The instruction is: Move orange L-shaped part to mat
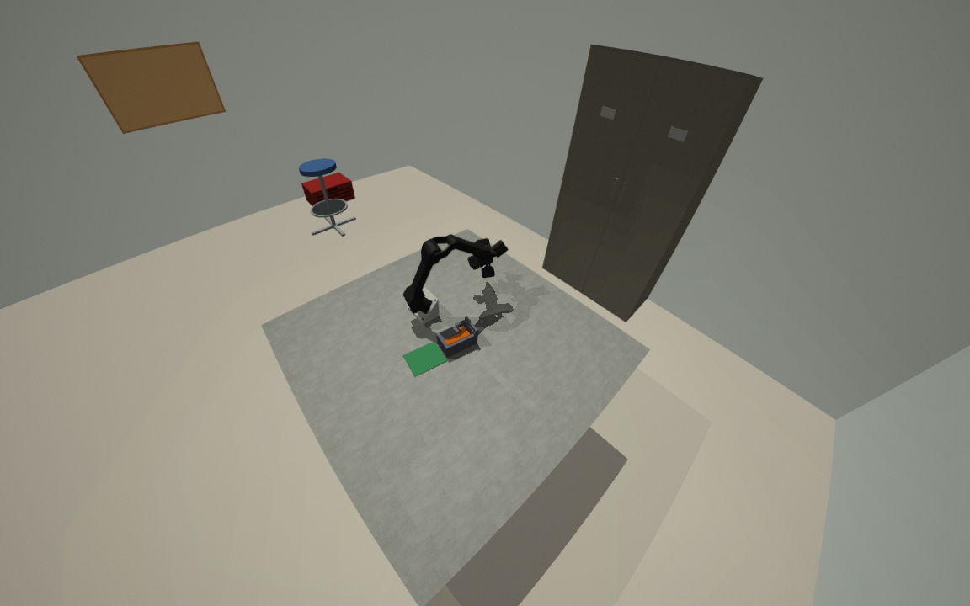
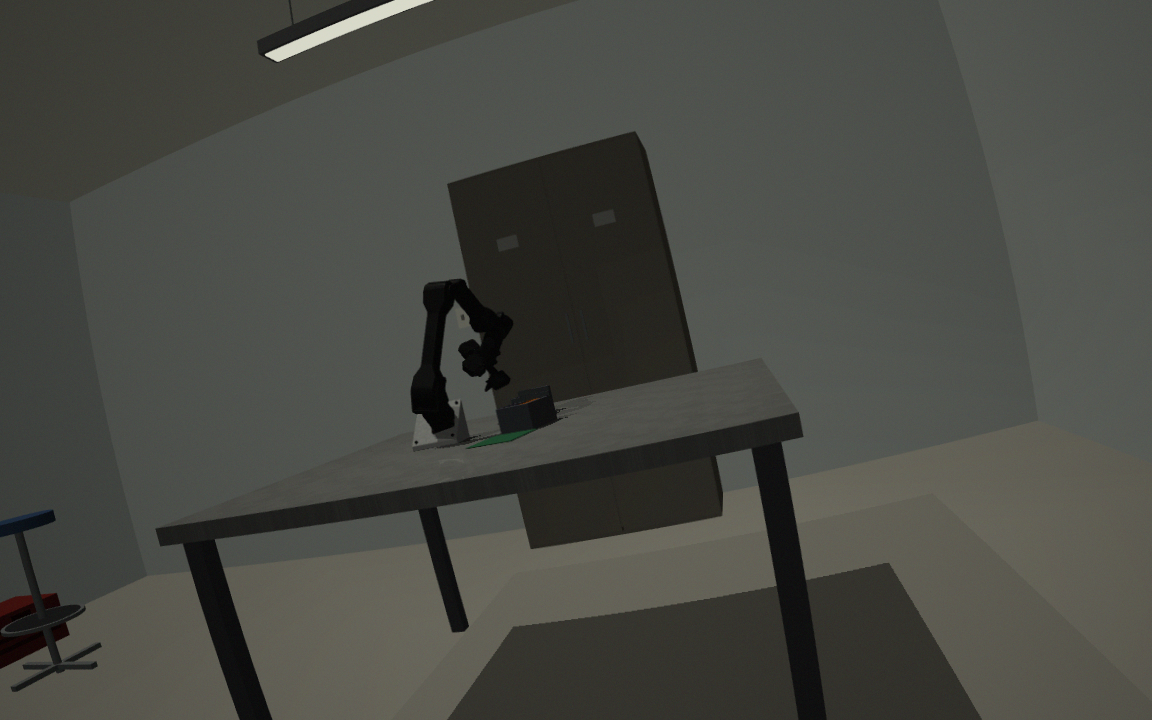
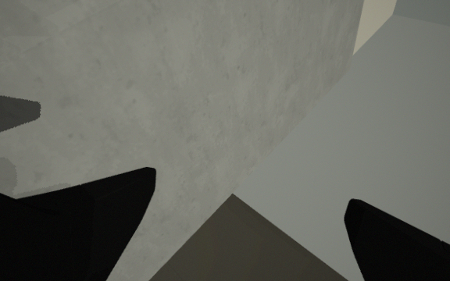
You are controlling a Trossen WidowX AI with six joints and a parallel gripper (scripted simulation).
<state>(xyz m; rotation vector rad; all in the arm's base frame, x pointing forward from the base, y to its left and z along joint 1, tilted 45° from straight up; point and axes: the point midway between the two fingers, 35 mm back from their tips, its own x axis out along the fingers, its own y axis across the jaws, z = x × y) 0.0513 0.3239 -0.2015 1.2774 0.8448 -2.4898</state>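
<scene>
The orange L-shaped part is 41 cm to the right of my gripper tip, 21 cm ahead of it and 8 cm below it. The rest, counted from my gripper tip: green mat 56 cm to the right, 16 cm ahead, 14 cm below.
</scene>
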